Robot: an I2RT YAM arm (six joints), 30 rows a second.
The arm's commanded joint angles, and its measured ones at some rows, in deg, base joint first. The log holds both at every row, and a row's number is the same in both.
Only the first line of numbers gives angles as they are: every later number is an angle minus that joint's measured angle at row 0.
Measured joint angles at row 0:
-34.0 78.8 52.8 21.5 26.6 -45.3
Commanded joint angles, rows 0 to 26:
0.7 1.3 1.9 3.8 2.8 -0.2
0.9 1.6 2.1 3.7 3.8 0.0
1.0 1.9 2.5 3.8 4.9 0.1
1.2 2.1 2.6 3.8 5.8 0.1
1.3 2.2 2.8 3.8 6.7 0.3
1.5 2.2 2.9 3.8 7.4 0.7
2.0 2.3 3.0 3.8 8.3 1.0
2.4 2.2 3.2 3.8 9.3 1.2
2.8 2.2 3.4 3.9 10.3 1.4
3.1 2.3 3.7 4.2 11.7 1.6
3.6 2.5 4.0 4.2 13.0 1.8
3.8 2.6 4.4 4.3 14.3 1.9
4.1 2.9 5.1 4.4 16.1 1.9
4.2 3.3 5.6 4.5 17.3 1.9
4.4 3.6 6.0 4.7 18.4 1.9
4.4 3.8 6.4 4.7 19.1 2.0
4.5 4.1 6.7 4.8 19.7 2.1
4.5 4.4 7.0 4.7 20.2 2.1
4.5 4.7 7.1 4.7 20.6 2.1
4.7 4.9 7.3 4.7 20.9 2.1
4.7 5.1 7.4 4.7 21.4 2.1
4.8 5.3 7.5 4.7 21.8 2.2
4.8 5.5 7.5 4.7 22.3 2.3
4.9 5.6 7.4 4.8 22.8 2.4
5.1 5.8 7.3 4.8 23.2 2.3
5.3 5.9 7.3 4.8 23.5 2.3
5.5 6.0 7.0 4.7 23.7 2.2
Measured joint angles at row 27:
5.1 5.9 5.3 1.4 20.5 1.2
